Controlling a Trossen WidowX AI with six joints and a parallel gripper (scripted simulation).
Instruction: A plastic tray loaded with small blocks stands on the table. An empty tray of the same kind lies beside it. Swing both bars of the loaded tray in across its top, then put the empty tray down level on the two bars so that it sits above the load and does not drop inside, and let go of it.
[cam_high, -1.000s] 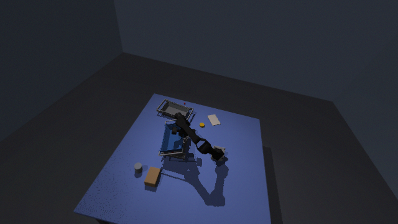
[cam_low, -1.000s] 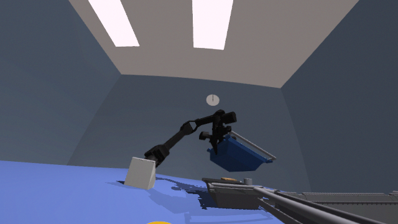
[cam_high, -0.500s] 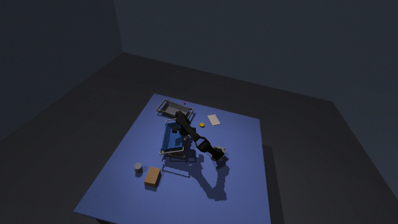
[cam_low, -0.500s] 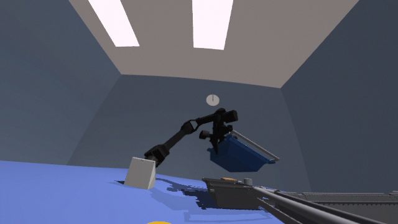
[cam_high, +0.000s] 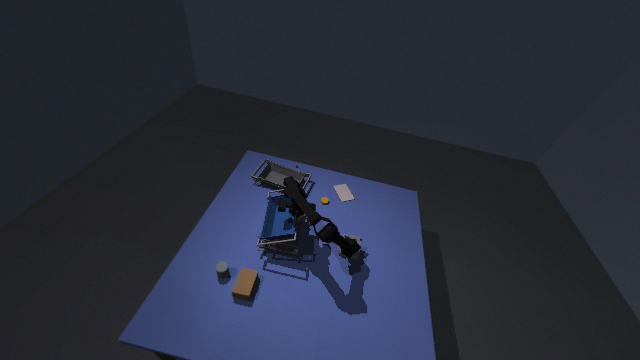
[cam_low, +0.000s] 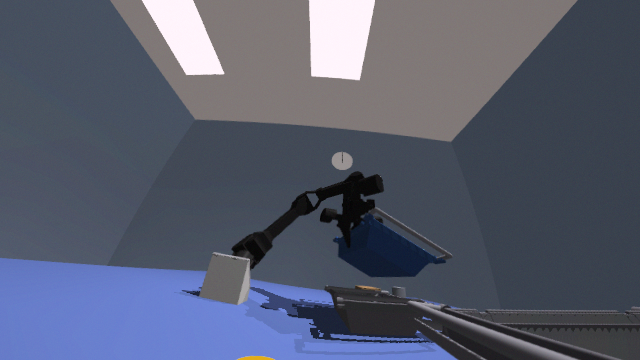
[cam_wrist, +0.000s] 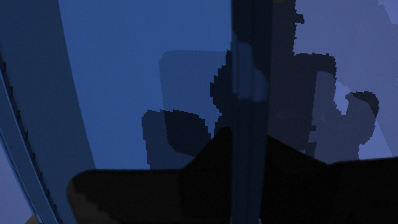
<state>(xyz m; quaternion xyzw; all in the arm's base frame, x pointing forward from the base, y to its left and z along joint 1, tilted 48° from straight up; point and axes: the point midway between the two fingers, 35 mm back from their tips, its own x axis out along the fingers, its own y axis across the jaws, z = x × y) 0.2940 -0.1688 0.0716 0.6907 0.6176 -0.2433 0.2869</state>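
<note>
Right now the blue tray is 80 mm ahead of my gripper tip. The rest, counted from my gripper tip: tan block (190 mm ahead, 320 mm to the left, 150 mm below); grey cylinder (310 mm ahead, 260 mm to the left, 140 mm below); yellow disc (170 mm behind, 290 mm to the right, 170 mm below).
</note>
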